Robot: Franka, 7 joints.
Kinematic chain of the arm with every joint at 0, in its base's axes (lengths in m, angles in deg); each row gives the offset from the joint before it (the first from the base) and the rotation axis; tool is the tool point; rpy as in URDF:
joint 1: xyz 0 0 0.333 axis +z
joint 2: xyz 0 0 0 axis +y
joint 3: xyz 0 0 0.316 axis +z
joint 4: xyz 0.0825 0 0 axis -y
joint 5: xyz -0.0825 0 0.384 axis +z
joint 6: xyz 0 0 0 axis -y
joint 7: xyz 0.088 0 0 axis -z
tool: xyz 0 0 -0.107 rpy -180 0 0
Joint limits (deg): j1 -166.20..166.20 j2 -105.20..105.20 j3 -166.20..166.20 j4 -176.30..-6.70 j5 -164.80..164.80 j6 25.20..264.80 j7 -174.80..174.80
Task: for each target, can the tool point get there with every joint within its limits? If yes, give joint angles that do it. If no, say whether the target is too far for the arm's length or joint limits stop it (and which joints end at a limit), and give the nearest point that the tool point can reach.
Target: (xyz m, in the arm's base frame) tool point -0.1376 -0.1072 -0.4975
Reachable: no: joint limits stop it (at a limit: joint 2) | nearest point -0.1561 -0.1216 -0.3538 | short by 0.146 m
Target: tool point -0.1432 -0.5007 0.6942
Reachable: yes | joints 12.01 27.69 -132.99 -113.98 129.59 122.77 -144.99
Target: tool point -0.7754 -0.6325 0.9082
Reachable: no: too far | nearest point -0.5763 -0.4701 0.7605 | short by 0.296 m
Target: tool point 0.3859 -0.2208 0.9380
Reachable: yes | joints -34.19 27.02 46.24 -32.28 27.16 235.44 -141.06
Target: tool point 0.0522 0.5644 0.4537
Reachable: yes | joints 38.12 26.99 44.34 -91.91 -138.05 217.57 -93.69
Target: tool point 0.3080 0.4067 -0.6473
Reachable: no: too far | nearest point 0.2568 0.3391 -0.3414 | short by 0.317 m
